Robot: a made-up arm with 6 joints.
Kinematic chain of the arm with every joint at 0, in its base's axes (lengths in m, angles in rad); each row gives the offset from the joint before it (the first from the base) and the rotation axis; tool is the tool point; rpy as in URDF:
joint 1: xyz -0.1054 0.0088 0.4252 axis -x
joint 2: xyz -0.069 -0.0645 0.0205 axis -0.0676 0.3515 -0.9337
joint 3: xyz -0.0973 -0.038 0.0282 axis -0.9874 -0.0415 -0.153
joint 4: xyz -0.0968 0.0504 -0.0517 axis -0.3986 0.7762 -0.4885
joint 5: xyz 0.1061 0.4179 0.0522 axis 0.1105 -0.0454 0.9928
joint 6: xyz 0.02 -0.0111 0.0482 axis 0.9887 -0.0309 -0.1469
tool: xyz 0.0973 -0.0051 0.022 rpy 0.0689 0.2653 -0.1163
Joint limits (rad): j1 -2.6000..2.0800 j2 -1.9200..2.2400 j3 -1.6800..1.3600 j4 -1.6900..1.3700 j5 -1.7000..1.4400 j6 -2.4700..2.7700
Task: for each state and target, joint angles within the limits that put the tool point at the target. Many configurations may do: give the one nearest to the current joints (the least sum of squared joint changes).
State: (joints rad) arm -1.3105 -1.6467 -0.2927 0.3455 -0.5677 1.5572
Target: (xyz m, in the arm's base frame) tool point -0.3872 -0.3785 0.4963
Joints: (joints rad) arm -0.7305 -1.4986 -1.1106 -0.0240 -0.5121 1.4672
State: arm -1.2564 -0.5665 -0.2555 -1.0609 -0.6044 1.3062
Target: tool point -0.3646 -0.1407 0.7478
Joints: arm -1.1569 0.0055 -0.1335 -0.6103 -0.4847 1.3154
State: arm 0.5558 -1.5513 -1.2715 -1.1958 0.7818 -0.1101
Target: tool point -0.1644 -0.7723 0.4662
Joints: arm -0.1342 -1.4672 -1.1690 -1.4779 0.6877 -0.0839
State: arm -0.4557 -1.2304 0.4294 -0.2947 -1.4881 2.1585
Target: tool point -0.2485 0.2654 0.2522
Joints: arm -0.9892 -1.3068 1.1739 -0.0804 -1.7000 2.1978
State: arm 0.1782 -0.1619 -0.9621 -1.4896 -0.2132 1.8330
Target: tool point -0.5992 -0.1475 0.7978
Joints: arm 0.1344 -0.1663 -0.9491 -1.3399 -0.3412 1.8319
